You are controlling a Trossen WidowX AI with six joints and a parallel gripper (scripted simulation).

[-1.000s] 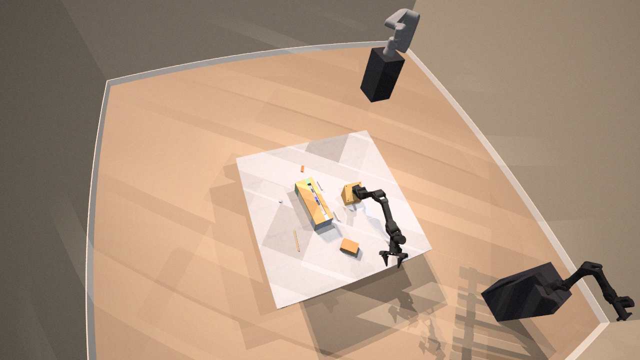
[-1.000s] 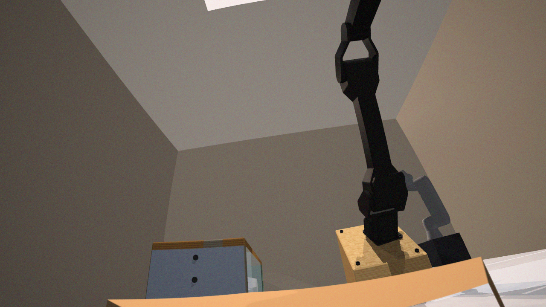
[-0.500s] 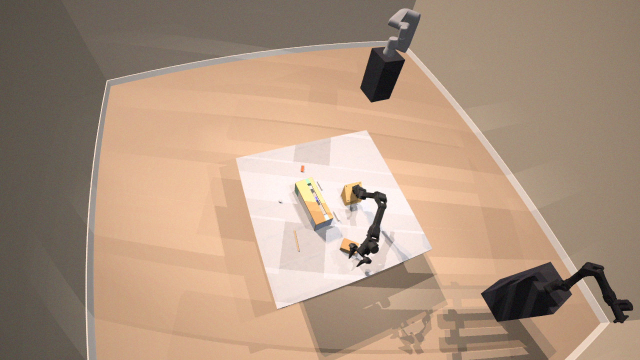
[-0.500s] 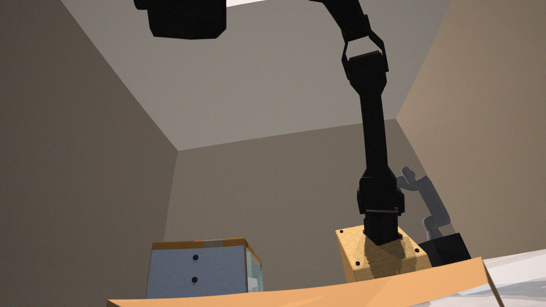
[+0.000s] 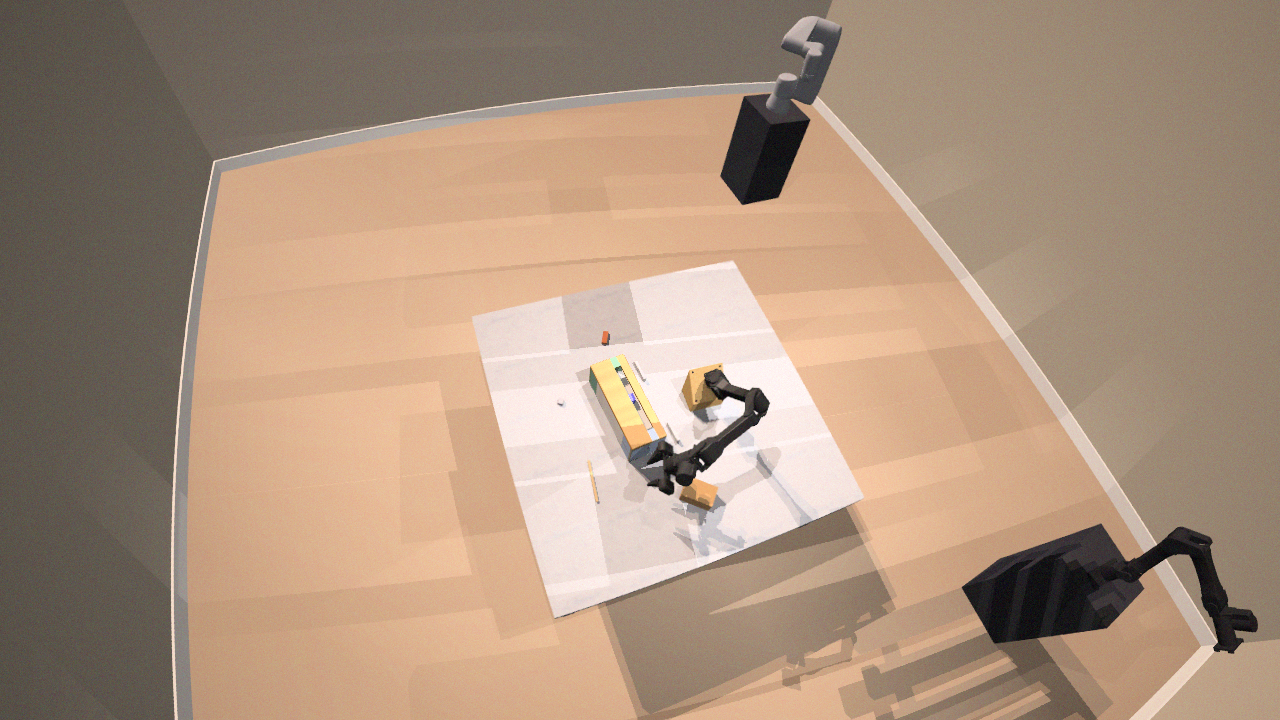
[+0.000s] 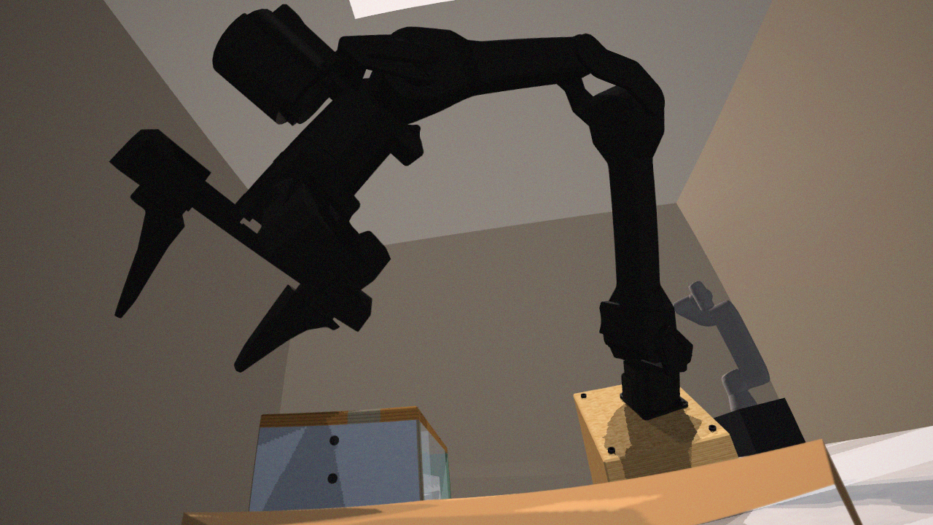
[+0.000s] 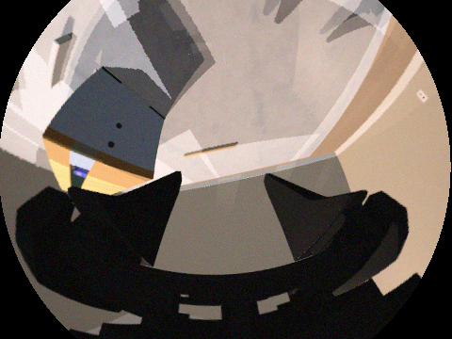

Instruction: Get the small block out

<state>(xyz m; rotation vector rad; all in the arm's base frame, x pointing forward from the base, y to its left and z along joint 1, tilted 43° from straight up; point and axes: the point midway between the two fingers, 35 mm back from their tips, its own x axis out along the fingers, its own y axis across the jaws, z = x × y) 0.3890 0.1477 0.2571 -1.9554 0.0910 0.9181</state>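
Now: gripper tip 100 mm past the long box, 310 mm to the left of it and 90 mm above it. Also, from my gripper tip: thin yellow stick (160 mm ahead, 90 mm to the right, 150 mm below); then orange carton (180 mm behind, 110 mm to the left, 120 mm below); then orange block (120 mm behind, 670 mm to the right, 150 mm below).
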